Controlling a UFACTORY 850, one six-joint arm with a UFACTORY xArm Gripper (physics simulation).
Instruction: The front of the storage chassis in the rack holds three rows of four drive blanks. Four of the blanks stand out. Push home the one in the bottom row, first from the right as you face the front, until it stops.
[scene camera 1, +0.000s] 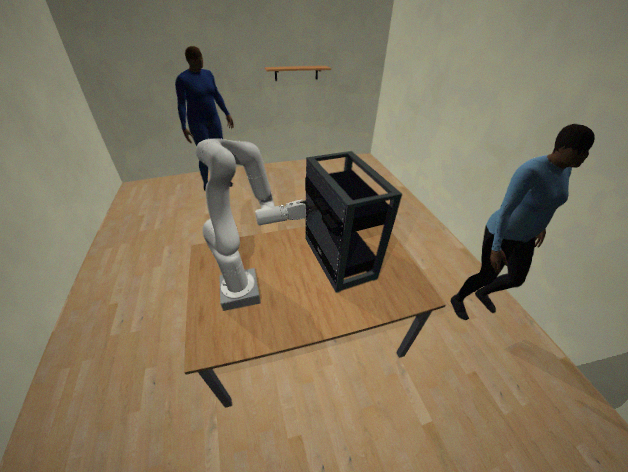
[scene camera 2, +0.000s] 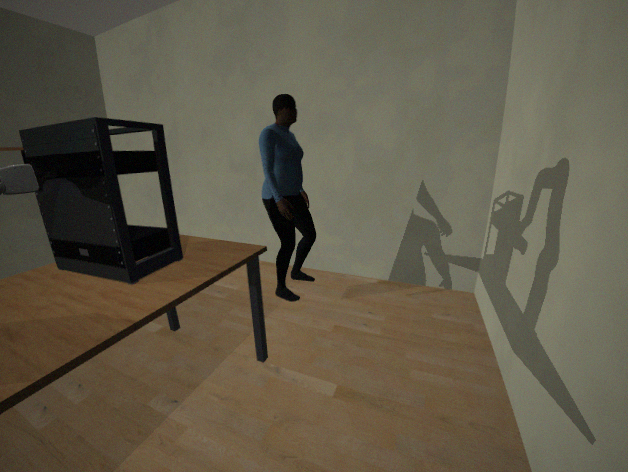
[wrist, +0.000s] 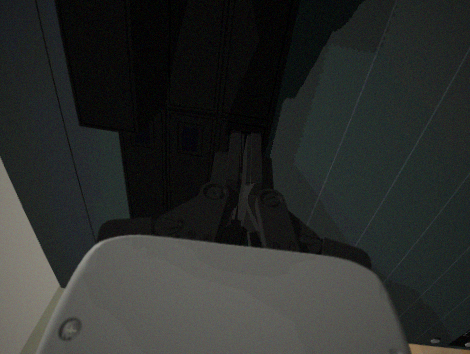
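There is a rack here, and I can see it at (scene camera 2: 82, 210), (scene camera 1: 346, 203) and (wrist: 116, 116). My own gripper (wrist: 242, 152) is visible to me too.
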